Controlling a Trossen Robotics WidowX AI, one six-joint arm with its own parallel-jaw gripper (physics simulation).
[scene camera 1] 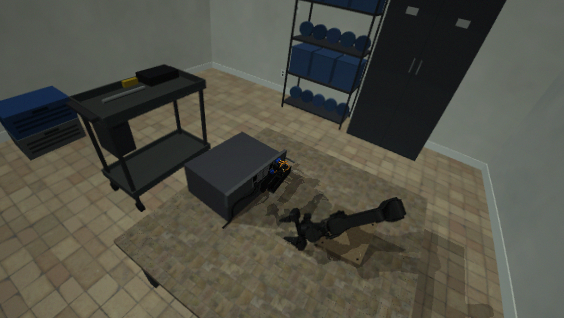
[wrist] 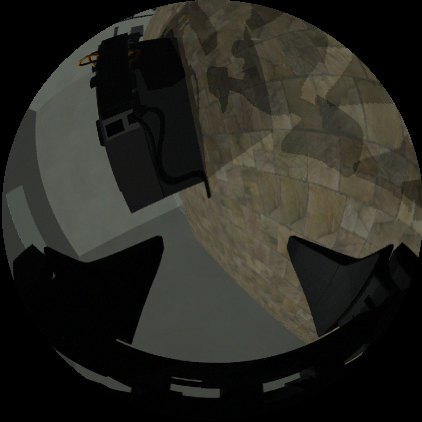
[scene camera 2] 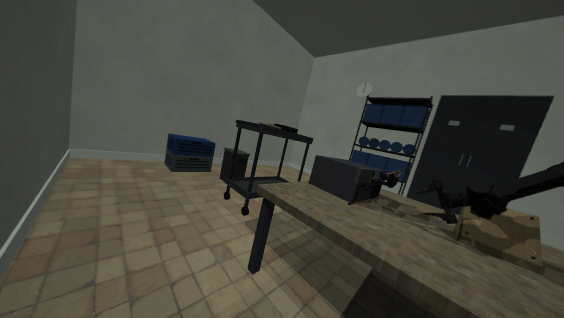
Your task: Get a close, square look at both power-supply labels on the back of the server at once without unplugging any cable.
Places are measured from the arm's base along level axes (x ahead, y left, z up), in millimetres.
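Pixels of known places: gripper, fingertip midpoint: [scene camera 1: 281, 229] [wrist: 227, 243] [scene camera 2: 419, 203]; arm's base at its link origin: [scene camera 2: 481, 211].
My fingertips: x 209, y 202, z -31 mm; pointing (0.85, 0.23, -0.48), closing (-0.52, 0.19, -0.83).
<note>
Ahead of a thing's pixels: the offset from my fingertips to its top centre. "spot": to the spot under its first point. Level surfaces: height alone.
The server [scene camera 1: 227, 162] [scene camera 2: 332, 177] [wrist: 132, 175] is a dark grey box on the table. Its back faces the arm's side and shows at a steep slant in the wrist view, in the upper left. A grey panel @[spot: 51 mm up, 262 mm ahead, 140 mm right] [wrist: 115, 126] with a black square is on that back. A thick black cable [wrist: 161, 155] hangs from the back and bends down to the table. Orange cables @[spot: 69 mm up, 192 mm ahead, 316 mm right] [scene camera 1: 284, 165] [scene camera 2: 396, 175] [wrist: 87, 60] stick out at its far end. No power-supply label can be made out or read. My gripper [scene camera 1: 283, 229] [scene camera 2: 425, 203] [wrist: 227, 243] is open and empty, a short way from the server's back.
The table @[121 mm down] [scene camera 1: 210, 270] [scene camera 2: 350, 225] carries the server and the arm's wooden base [scene camera 1: 345, 251] [scene camera 2: 505, 242]. A dark cart [scene camera 1: 160, 103] [scene camera 2: 275, 131] stands beyond the server. Blue and grey crates [scene camera 1: 40, 110] [scene camera 2: 190, 145], a shelf rack [scene camera 1: 310, 113] and a dark cabinet [scene camera 1: 410, 95] [scene camera 2: 480, 140] stand farther off.
</note>
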